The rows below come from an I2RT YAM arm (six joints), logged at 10 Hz.
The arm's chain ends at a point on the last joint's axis. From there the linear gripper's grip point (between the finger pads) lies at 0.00 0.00 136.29 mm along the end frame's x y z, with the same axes.
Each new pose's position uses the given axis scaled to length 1; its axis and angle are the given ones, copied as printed.
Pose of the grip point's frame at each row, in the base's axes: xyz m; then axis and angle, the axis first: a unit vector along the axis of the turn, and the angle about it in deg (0 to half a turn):
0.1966, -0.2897, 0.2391, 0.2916, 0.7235, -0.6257, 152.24
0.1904, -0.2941, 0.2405, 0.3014, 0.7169, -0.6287, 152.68
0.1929, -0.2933, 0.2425, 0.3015, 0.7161, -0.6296, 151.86
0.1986, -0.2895, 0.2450, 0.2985, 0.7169, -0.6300, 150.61
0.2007, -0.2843, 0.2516, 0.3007, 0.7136, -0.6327, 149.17
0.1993, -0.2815, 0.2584, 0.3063, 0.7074, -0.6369, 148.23
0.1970, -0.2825, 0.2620, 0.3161, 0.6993, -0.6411, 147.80
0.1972, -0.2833, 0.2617, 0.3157, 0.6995, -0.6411, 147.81
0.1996, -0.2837, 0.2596, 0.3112, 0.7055, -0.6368, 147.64
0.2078, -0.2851, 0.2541, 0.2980, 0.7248, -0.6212, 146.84
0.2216, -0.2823, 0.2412, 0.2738, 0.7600, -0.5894, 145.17
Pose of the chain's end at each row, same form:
0.1975, -0.1549, 0.2591, 0.2916, 0.7235, -0.6257, 152.24
0.1943, -0.1592, 0.2599, 0.3014, 0.7169, -0.6287, 152.68
0.1956, -0.1583, 0.2610, 0.3015, 0.7161, -0.6296, 151.86
0.1986, -0.1543, 0.2625, 0.2985, 0.7169, -0.6300, 150.61
0.1991, -0.1489, 0.2672, 0.3007, 0.7136, -0.6327, 149.17
0.1977, -0.1459, 0.2720, 0.3063, 0.7074, -0.6369, 148.23
0.1972, -0.1467, 0.2739, 0.3161, 0.6993, -0.6411, 147.80
0.1973, -0.1475, 0.2736, 0.3157, 0.6995, -0.6411, 147.81
0.1980, -0.1481, 0.2728, 0.3112, 0.7055, -0.6368, 147.64
0.2001, -0.1502, 0.2716, 0.2980, 0.7248, -0.6212, 146.84
0.2025, -0.1498, 0.2669, 0.2738, 0.7600, -0.5894, 145.17

